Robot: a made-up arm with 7 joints.
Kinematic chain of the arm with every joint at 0, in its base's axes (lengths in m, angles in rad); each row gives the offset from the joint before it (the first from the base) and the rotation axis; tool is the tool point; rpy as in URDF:
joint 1: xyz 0 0 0.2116 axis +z
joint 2: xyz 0 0 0 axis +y
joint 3: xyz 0 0 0.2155 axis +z
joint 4: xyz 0.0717 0 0 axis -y
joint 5: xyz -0.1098 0 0.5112 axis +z
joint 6: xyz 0 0 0 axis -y
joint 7: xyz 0.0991 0 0 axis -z
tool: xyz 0 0 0 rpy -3.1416 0 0
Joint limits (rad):
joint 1: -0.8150..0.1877
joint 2: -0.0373..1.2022
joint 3: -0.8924..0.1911
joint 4: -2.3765..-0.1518
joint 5: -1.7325..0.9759
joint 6: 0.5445..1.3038
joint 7: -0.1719..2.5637
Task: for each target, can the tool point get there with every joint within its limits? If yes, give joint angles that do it. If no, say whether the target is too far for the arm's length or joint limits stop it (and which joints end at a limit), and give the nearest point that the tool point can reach.
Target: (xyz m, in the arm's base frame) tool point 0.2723 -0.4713 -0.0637
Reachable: yes | joints -0.3701 0.4422 -0.6458 -2.1830 0.7077 1.0964 0.8149
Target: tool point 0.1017 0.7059 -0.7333
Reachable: no: too far | nearest point 0.2090 0.2102 -0.3551 | short by 0.633 m
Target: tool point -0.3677 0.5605 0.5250
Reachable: no: joint limits stop it (at a limit: joint 1, joint 2, joint 3, joint 4, joint 5, joint 6) | nearest point 0.0338 0.0950 0.9950 | short by 0.774 m
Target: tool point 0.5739 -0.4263 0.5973
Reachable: yes | joints -0.0953 0.4618 -0.7308 -0.9774 -0.6731 1.1650 1.8418
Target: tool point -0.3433 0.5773 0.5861
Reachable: no: joint limits stop it (at a limit: joint 1, joint 2, joint 3, joint 4, joint 5, joint 6) | nearest point 0.0338 0.0950 0.9950 | short by 0.736 m
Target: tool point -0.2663 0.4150 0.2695
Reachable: no: joint limits stop it (at a limit: joint 1, joint 2, joint 3, joint 4, joint 6) | nearest point -0.0011 0.1583 -0.2899 | short by 0.670 m
